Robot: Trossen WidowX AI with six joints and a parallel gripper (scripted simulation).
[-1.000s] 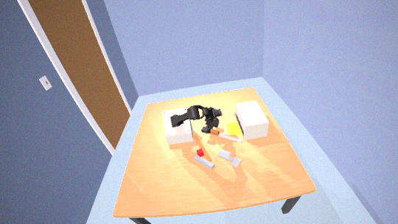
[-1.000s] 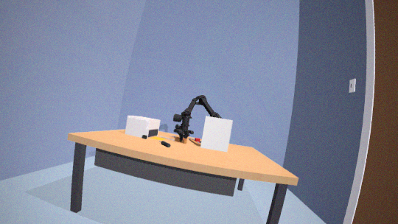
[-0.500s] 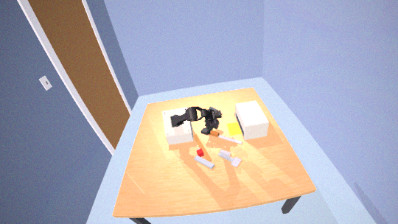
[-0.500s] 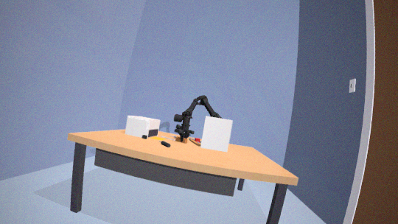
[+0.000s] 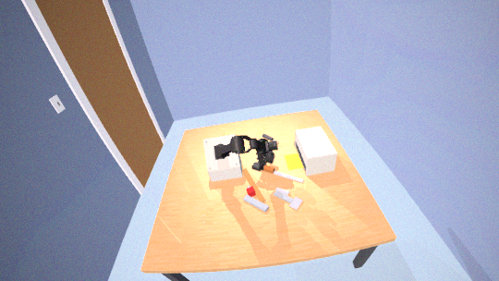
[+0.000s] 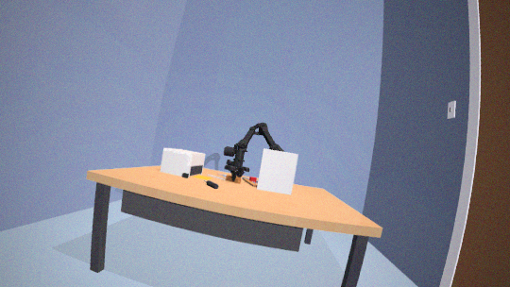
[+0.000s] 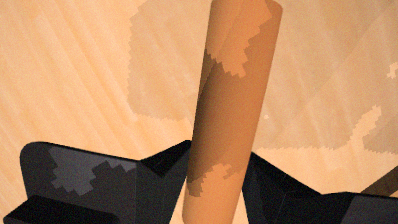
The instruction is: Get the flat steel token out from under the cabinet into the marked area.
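The wooden stick is 100 mm behind my gripper tip and 110 mm to the right of it. Round my gripper tip: grey bar: 110 mm behind, 260 mm to the right; red cube: 120 mm behind, 180 mm to the right, 10 mm above; t-shaped tool: 80 mm ahead, 290 mm to the right.
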